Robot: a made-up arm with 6 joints. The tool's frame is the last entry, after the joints. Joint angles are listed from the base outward. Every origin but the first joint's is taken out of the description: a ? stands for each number. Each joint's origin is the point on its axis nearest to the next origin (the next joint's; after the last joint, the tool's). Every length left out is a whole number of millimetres.
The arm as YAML. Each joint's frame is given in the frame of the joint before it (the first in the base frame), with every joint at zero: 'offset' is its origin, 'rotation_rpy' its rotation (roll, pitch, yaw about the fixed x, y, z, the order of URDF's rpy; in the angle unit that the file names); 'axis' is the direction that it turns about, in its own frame. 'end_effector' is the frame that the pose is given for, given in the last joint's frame.
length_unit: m
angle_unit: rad
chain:
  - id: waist
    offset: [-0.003, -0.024, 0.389]
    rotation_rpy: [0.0, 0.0, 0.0]
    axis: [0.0, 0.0, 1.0]
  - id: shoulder
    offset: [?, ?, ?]
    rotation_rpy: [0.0, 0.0, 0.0]
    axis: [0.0, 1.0, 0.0]
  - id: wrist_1
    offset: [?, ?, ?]
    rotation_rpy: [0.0, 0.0, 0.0]
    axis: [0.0, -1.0, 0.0]
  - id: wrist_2
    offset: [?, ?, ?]
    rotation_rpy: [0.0, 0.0, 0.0]
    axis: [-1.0, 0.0, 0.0]
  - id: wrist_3
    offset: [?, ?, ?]
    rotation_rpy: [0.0, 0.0, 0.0]
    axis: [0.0, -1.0, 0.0]
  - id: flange
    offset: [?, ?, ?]
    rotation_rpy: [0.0, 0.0, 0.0]
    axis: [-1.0, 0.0, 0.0]
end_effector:
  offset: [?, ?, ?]
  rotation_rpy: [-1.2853, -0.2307, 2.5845]
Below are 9 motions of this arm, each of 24 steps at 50 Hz.
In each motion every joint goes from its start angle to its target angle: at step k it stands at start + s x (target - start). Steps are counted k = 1, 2, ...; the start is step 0. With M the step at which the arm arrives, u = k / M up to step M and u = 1 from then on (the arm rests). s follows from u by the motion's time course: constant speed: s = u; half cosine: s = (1 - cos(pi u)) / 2; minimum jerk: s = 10 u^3 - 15 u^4 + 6 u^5.
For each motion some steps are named. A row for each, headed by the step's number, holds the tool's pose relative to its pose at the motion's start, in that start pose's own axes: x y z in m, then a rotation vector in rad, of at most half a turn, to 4 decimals.
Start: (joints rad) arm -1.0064 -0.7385 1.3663 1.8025 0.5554 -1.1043
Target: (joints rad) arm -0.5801 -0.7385 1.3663 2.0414 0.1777 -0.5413
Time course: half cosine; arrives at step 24
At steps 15, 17, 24:
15: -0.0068 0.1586 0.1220 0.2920 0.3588 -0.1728
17: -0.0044 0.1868 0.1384 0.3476 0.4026 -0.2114
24: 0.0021 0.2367 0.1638 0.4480 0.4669 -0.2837

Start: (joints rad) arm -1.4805 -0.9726 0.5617 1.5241 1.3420 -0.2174
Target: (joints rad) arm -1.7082 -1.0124 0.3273 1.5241 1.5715 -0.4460
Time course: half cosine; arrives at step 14
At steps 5, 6, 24:
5: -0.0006 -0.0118 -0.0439 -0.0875 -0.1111 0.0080
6: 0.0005 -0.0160 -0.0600 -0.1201 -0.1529 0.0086
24: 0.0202 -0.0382 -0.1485 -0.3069 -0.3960 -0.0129

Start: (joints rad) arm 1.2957 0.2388 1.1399 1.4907 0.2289 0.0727
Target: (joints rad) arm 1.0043 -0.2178 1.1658 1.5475 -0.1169 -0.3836
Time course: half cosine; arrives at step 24
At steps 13, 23, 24:
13: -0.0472 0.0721 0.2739 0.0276 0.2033 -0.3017
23: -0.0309 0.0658 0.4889 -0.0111 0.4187 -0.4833
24: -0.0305 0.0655 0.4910 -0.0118 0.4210 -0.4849

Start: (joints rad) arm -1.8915 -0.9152 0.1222 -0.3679 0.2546 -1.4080
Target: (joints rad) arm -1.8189 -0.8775 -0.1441 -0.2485 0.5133 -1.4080
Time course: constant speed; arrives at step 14
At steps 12, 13, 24:
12: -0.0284 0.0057 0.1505 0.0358 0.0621 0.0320
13: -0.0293 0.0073 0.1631 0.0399 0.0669 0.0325
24: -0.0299 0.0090 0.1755 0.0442 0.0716 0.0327

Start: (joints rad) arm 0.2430 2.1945 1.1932 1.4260 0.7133 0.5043
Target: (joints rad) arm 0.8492 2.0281 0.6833 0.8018 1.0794 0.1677
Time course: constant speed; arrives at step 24
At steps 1, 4, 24:
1: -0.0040 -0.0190 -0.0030 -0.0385 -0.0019 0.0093
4: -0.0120 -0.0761 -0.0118 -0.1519 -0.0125 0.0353
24: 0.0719 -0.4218 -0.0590 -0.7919 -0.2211 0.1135

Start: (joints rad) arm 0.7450 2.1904 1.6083 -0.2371 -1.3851 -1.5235
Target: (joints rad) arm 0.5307 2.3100 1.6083 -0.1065 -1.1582 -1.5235
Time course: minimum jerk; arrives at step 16
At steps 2, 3, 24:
2: -0.0003 -0.0036 0.0008 -0.0025 -0.0032 0.0000
3: -0.0010 -0.0108 0.0026 -0.0077 -0.0097 0.0001
24: -0.0438 -0.2074 0.0644 -0.1512 -0.1791 0.0097

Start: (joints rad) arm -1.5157 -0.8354 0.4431 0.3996 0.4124 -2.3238
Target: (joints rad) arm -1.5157 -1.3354 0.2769 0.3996 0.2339 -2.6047
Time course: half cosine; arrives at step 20
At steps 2, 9, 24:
2: 0.0053 0.0031 -0.0072 -0.0036 -0.0059 -0.0014
9: 0.0983 0.0584 -0.1144 -0.0620 -0.1031 -0.0279
24: 0.2541 0.1513 -0.2319 -0.1448 -0.2484 -0.0799

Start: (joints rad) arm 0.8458 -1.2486 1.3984 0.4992 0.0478 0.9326
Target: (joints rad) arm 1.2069 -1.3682 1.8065 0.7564 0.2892 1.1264
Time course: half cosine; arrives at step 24
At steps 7, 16, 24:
7: -0.0469 0.0702 0.0662 0.0335 0.1554 -0.0318
16: -0.1127 0.2941 0.2652 0.2201 0.5772 -0.1420
24: -0.1079 0.3975 0.3572 0.3469 0.7520 -0.1969

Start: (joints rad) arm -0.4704 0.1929 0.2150 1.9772 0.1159 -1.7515
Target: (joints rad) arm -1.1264 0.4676 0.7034 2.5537 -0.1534 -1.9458
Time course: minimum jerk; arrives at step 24
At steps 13, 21, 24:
13: -0.1595 0.0543 0.2393 0.0734 0.5992 -0.0276
21: -0.2120 0.1285 0.4380 0.1739 1.0110 -0.0387
24: -0.2129 0.1319 0.4461 0.1790 1.0269 -0.0389

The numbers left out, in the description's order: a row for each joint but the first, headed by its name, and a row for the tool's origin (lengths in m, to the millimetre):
shoulder: 0.011 0.054 0.0
wrist_1: 0.021 0.0 0.466
wrist_2: 0.604 0.0 0.019
wrist_3: 0.0 -0.086 -0.026
flange: 0.023 0.0 0.018
tool: 0.0 -0.001 -0.027

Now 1 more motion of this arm.
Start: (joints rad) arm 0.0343 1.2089 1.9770 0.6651 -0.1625 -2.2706
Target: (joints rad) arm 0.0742 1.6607 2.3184 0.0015 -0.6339 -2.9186
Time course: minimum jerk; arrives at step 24
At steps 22, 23, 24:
22: -0.0824 0.0514 0.2877 -1.3164 0.1803 -0.4605
23: -0.0826 0.0518 0.2891 -1.3222 0.1816 -0.4619
24: -0.0826 0.0519 0.2893 -1.3231 0.1818 -0.4621

